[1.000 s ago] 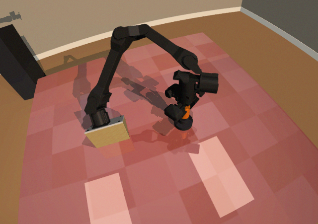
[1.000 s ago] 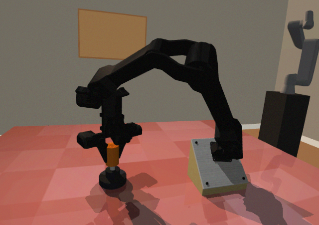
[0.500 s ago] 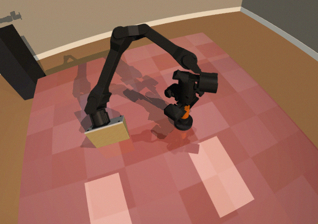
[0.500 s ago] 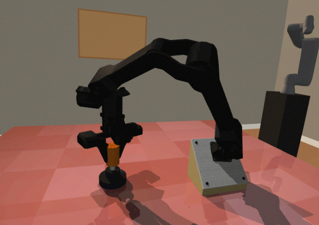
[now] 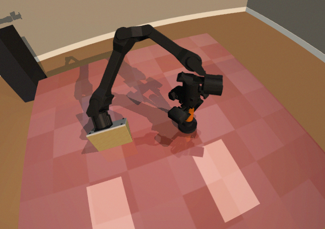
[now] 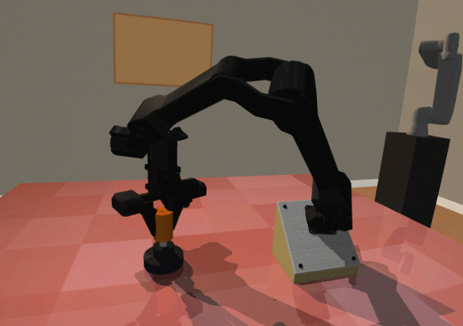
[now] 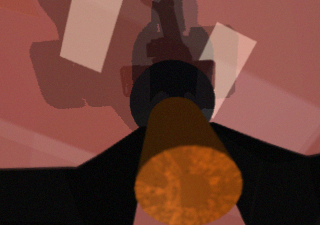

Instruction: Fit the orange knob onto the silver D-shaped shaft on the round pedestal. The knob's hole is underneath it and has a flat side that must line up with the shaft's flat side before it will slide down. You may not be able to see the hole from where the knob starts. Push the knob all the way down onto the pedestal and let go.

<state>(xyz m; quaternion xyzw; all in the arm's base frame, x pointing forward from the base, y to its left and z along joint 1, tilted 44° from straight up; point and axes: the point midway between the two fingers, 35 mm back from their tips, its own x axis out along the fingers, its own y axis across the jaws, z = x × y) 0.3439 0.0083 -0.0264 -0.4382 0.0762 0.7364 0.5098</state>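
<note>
Now: gripper tip 30 mm below the orange knob. Also, from my gripper tip: pedestal: 40 mm below.
</note>
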